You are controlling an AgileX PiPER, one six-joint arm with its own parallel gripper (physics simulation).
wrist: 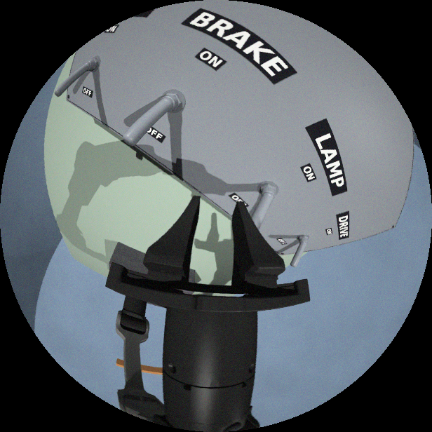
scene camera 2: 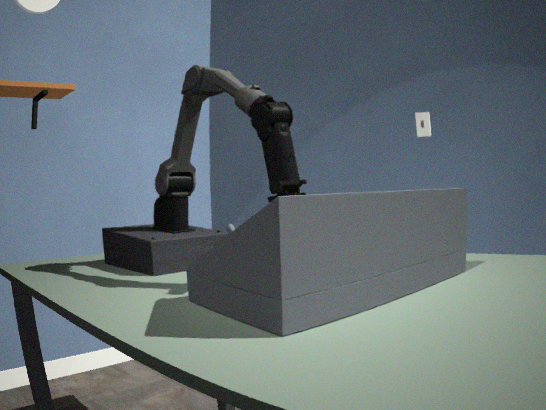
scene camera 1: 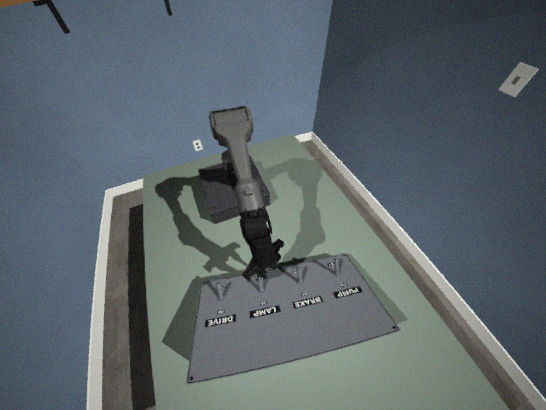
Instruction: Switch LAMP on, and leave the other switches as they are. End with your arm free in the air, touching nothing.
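Observation:
The sloped grey switch panel (scene camera 1: 295, 345) (scene camera 2: 370, 240) (wrist: 240, 115) carries levers in a row. The LAMP lever (scene camera 1: 260, 285) (wrist: 264, 202) leans down toward OFF, below its LAMP label (scene camera 1: 265, 312) (wrist: 327, 157). The DRIVE lever (scene camera 1: 221, 291) (wrist: 299, 251), BRAKE lever (scene camera 1: 300, 275) (wrist: 152, 118) and PUMP lever (scene camera 1: 335, 269) (wrist: 77, 78) also lean to OFF. My gripper (wrist: 217, 205) is open and empty at the panel's lower edge, beside the LAMP lever. In the wrist view the right finger hides that lever's lower end; whether they touch cannot be told. The panel hides the fingertips in scene camera 2.
The panel stands on a green table (scene camera 1: 175, 310) (scene camera 2: 400, 340). The arm's dark base block (scene camera 1: 220, 200) (scene camera 2: 127, 252) is behind it. The BRAKE and DRIVE levers stand on either side of the LAMP lever. Blue walls rise beyond the table.

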